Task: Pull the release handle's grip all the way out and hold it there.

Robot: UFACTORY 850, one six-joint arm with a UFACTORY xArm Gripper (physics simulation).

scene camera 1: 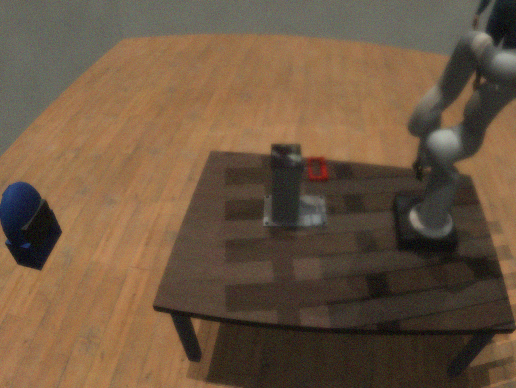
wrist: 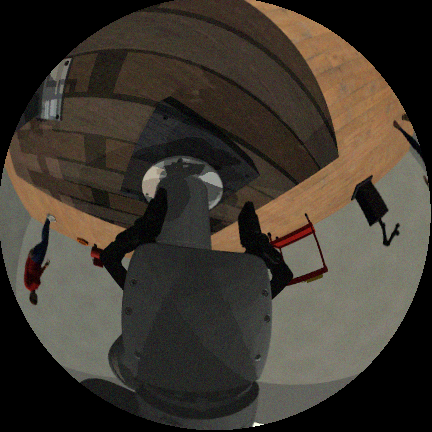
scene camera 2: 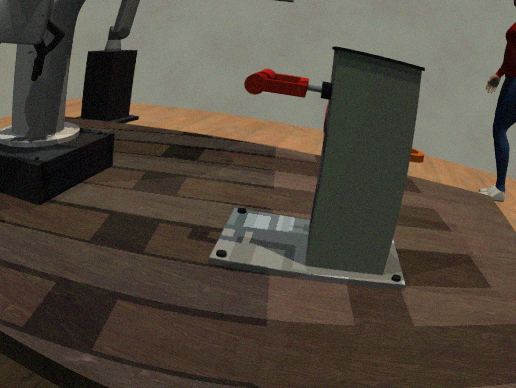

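Note:
The release handle's red grip (scene camera 1: 318, 178) (scene camera 2: 282, 89) stands out sideways from the upper part of the tall grey-green post (scene camera 1: 286, 195) (scene camera 2: 367, 160). In scene camera 2 a short stretch of thin grey rod (scene camera 2: 314, 88) shows between the grip and a black collar (scene camera 2: 326, 90) on the post. The post stands on a metal base plate (scene camera 1: 315, 215) (scene camera 2: 260, 260) (wrist: 54, 90). My gripper (wrist: 204, 203) is open and empty, close to my own arm's base and well apart from the grip. Parts of its dark fingers show in both scene views. I cannot tell which red part in the wrist view is the grip.
The arm's black base (scene camera 2: 50, 172) is bolted on the dark wooden table (scene camera 1: 200, 280). A blue dome-topped object (scene camera 1: 20, 210) is at far left. A black pedestal (scene camera 2: 107, 85) (wrist: 371, 202), a person (scene camera 2: 502, 125) (wrist: 34, 270) and a red frame (wrist: 295, 236) stand beyond the table.

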